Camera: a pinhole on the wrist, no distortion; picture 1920 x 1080 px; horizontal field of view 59.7 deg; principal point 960.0 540.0 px. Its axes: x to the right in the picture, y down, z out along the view. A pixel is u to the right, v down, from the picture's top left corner.
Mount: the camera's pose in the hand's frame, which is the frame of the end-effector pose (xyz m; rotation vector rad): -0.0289 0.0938 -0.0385 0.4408 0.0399 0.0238
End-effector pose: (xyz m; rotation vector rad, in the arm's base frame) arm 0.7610 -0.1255 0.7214 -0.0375 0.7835 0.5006
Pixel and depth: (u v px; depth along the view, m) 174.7 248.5 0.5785
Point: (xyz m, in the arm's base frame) 1.0099 -0.3659 1.1920
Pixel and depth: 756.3 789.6 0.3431
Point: 0.9271 -0.0923 0.9693
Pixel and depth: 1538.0 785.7 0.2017
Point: 0.8767 -0.0394 0.8033
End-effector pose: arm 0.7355 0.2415 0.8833 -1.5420 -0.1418 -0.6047
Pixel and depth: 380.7 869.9 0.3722
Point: 0.7082 0.6003 0.8386
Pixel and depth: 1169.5 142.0 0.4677
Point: 0.7825 0.5648 1.1062
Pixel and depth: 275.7 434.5 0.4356
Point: 0.6208 0.6380 0.9256
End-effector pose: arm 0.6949 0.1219 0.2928 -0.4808 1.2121 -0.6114
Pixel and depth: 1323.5 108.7 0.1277
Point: 0.7572 0.1277 0.3004
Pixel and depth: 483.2 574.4 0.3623
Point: 0.9414 0.1627 0.4970
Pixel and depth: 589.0 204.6 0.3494
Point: 0.8925 0.0966 0.5061
